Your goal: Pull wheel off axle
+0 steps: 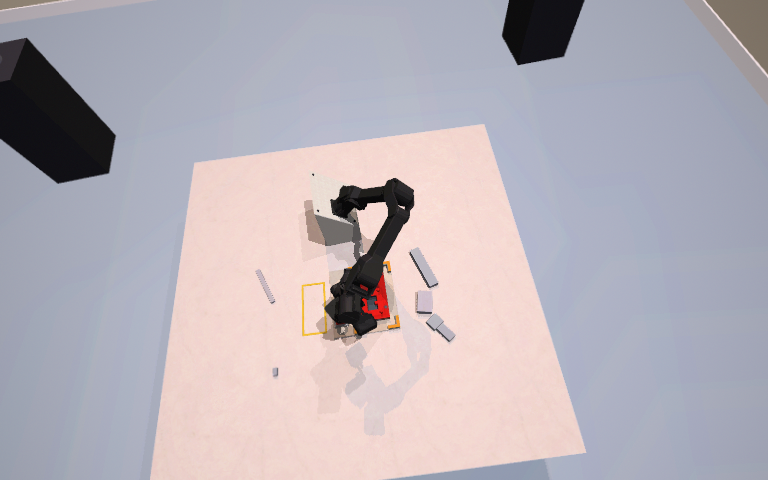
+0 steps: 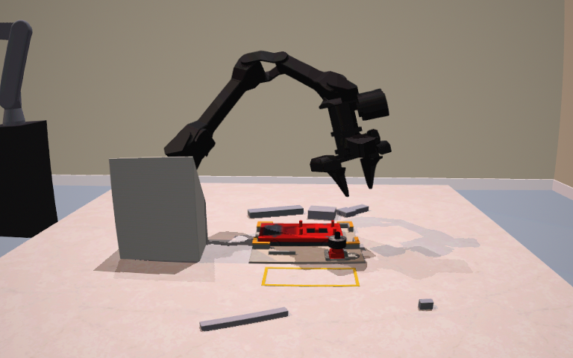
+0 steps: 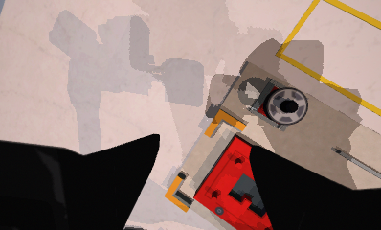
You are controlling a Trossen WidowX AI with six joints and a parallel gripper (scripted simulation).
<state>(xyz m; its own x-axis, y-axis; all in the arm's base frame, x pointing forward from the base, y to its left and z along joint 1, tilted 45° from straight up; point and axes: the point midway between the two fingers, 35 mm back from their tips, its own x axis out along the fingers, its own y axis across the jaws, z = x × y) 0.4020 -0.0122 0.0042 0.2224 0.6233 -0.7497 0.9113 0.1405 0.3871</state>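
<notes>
Right now the wheel is 100 mm below my gripper tip, 60 mm to the right of it and 60 mm behind it.
</notes>
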